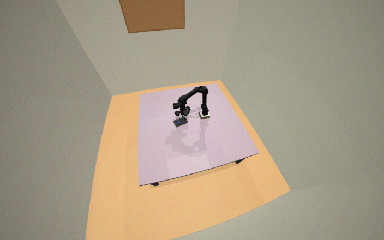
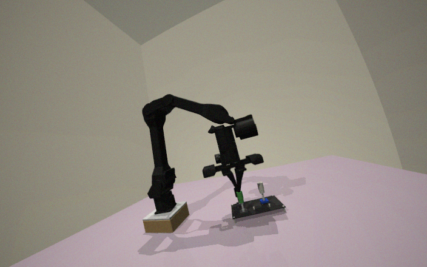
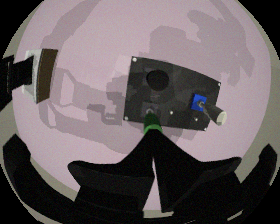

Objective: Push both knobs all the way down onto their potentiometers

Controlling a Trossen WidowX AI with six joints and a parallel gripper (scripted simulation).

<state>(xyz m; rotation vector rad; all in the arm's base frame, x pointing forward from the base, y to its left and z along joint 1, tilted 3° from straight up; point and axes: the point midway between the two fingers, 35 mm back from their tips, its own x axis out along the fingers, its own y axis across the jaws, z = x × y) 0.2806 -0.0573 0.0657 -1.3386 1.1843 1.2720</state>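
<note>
Now: the white knob 70 mm ahead of my gripper tip, 30 mm to the left of it and 10 mm below it. The rest, counted from my gripper tip: green knob (20 mm below).
</note>
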